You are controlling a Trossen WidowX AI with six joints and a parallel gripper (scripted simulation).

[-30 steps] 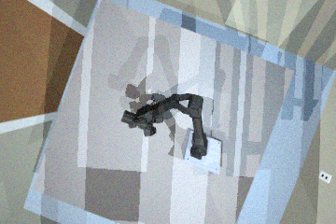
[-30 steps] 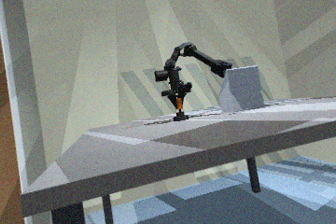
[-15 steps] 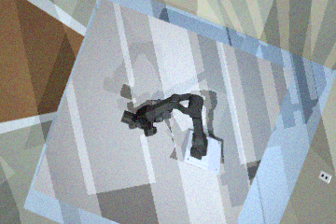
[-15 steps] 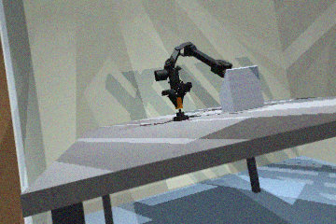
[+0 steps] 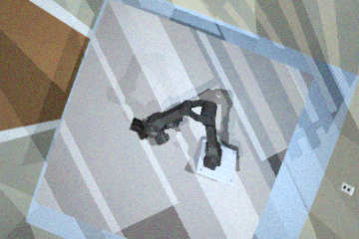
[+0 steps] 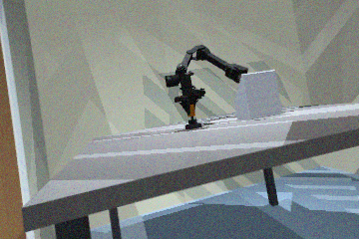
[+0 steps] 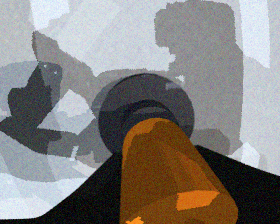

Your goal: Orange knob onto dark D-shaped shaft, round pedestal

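The orange knob lies 2 cm above my gripper tip. Also, from my gripper tip: dark round pedestal 4 cm below.
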